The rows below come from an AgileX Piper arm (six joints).
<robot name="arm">
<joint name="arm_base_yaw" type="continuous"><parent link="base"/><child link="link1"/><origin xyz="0 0 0.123" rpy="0 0 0"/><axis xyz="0 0 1"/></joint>
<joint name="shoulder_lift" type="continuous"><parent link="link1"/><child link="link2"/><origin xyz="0 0 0" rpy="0 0 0"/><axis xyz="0 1 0"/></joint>
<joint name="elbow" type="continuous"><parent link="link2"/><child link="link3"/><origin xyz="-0.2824 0 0.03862" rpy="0 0 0"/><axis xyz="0 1 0"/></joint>
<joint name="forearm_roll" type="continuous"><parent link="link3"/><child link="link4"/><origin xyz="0.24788 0 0.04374" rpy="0 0 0"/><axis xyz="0.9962 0 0.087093"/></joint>
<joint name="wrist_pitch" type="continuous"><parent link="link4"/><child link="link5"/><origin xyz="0 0 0" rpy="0 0 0"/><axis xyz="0 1 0"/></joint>
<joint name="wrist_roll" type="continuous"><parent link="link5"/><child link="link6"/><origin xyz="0.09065 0 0.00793" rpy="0 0 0"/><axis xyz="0.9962 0 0.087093"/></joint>
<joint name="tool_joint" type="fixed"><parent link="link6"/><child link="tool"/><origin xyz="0 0 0" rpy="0 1.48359 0"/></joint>
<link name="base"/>
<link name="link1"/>
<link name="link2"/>
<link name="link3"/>
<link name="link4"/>
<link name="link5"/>
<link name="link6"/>
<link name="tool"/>
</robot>
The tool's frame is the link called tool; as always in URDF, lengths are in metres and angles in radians. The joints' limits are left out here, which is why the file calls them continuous.
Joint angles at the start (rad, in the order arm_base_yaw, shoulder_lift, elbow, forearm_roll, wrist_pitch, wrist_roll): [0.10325, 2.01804, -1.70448, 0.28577, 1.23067, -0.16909]
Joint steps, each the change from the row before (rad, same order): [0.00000, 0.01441, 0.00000, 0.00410, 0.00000, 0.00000]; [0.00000, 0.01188, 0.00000, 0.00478, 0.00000, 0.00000]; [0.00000, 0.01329, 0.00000, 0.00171, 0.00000, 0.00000]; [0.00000, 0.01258, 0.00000, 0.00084, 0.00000, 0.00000]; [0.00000, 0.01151, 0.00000, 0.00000, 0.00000, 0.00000]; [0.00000, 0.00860, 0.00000, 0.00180, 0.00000, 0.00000]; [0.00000, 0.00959, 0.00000, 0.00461, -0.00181, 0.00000]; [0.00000, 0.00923, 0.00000, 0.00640, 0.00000, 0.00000]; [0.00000, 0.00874, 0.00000, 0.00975, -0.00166, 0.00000]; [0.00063, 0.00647, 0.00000, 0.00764, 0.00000, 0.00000]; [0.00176, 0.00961, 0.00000, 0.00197, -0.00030, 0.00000]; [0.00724, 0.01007, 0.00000, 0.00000, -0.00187, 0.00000]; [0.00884, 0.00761, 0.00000, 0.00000, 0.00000, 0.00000]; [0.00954, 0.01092, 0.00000, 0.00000, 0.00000, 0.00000]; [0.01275, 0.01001, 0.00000, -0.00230, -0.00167, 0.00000]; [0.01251, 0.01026, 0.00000, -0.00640, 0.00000, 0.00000]
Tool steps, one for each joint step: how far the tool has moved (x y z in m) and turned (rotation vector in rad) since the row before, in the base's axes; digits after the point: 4 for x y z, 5 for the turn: [0.0016, 0.0005, -0.0059, 0.00248, 0.01474, -0.00095]; [0.0013, 0.0005, -0.0049, 0.00339, 0.01229, -0.00117]; [0.0014, 0.0003, -0.0056, 0.00027, 0.01339, -0.00044]; [0.0012, 0.0002, -0.0053, -0.00049, 0.01260, -0.00023]; [0.0011, 0.0001, -0.0049, -0.00119, 0.01145, 0.00000]; [0.0007, 0.0002, -0.0036, 0.00083, 0.00873, -0.00052]; [0.0010, 0.0005, -0.0040, 0.00341, 0.00826, -0.00189]; [0.0007, 0.0006, -0.0038, 0.00511, 0.00981, -0.00197]; [0.0008, 0.0009, -0.0035, 0.00830, 0.00806, -0.00357]; [0.0004, 0.0009, -0.0026, 0.00652, 0.00718, -0.00184]; [0.0006, 0.0010, -0.0041, 0.00084, 0.00947, 0.00102]; [0.0003, 0.0031, -0.0043, -0.00111, 0.00823, 0.00667]; [-0.0002, 0.0038, -0.0033, -0.00089, 0.00756, 0.00884]; [-0.0002, 0.0041, -0.0047, -0.00138, 0.01083, 0.00954]; [-0.0004, 0.0053, -0.0044, -0.00347, 0.00803, 0.01309]; [-0.0006, 0.0048, -0.0046, -0.00740, 0.00926, 0.01492]
